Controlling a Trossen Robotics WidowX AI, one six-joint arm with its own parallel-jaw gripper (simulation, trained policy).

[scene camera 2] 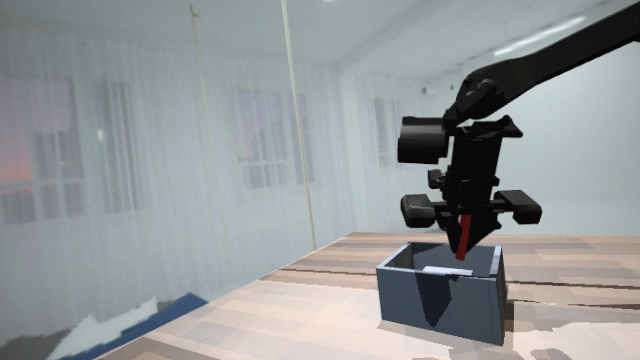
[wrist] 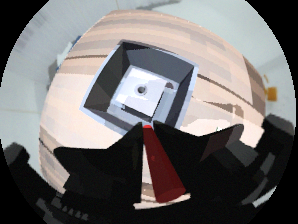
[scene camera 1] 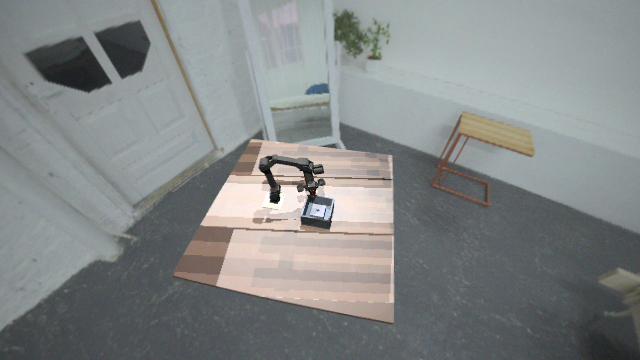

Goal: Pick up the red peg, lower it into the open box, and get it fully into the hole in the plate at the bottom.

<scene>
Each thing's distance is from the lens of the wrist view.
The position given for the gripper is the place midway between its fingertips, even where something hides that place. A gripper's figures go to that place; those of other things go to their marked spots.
gripper [wrist: 147,124]: 0.10 m
pale plate [wrist: 141,91]: 0.21 m
grey box [wrist: 99,102]: 0.21 m
</scene>
